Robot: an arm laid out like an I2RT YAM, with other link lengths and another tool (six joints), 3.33 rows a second.
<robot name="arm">
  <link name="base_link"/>
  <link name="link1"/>
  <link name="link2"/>
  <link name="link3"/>
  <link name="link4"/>
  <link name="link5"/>
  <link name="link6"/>
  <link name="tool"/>
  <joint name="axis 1" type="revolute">
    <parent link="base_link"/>
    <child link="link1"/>
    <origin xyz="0 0 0.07"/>
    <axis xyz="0 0 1"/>
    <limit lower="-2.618" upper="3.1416"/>
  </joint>
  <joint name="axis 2" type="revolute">
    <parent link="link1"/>
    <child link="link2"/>
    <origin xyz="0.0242 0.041 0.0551"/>
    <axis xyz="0 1 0"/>
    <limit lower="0" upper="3.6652"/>
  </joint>
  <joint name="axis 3" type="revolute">
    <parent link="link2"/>
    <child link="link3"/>
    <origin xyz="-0.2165 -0.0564 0"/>
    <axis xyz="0 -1 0"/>
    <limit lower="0" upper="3.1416"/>
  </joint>
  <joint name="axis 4" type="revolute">
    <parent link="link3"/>
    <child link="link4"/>
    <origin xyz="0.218 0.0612 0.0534"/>
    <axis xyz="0 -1 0"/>
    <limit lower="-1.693" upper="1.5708"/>
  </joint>
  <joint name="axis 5" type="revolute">
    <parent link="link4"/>
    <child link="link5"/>
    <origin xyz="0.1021 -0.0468 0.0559"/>
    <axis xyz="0 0 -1"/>
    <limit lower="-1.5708" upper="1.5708"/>
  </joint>
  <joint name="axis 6" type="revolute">
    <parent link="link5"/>
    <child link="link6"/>
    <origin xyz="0.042 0 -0.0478"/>
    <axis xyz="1 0 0"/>
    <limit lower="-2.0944" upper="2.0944"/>
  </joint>
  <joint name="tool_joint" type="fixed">
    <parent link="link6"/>
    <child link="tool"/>
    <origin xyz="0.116 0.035 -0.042" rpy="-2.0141 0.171 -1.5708"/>
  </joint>
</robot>
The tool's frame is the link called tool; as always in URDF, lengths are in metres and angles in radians.
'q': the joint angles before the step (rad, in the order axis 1, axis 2, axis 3, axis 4, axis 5, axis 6). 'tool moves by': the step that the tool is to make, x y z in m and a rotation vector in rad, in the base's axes. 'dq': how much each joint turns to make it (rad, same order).
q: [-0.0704, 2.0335, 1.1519, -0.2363, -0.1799, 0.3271]
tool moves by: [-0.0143, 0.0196, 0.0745, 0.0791, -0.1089, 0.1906]
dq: [-0.0024, -0.2223, 0.0002, -0.1544, -0.1671, -0.1344]
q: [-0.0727, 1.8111, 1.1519, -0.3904, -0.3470, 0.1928]
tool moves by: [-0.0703, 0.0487, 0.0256, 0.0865, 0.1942, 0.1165]
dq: [0.1046, -0.1273, -0.0018, -0.3121, -0.0800, 0.0249]
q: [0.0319, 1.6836, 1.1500, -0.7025, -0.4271, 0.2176]
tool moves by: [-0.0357, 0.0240, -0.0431, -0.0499, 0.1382, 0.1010]
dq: [0.1055, 0.0989, -0.0478, 0.0024, 0.0378, -0.0062]
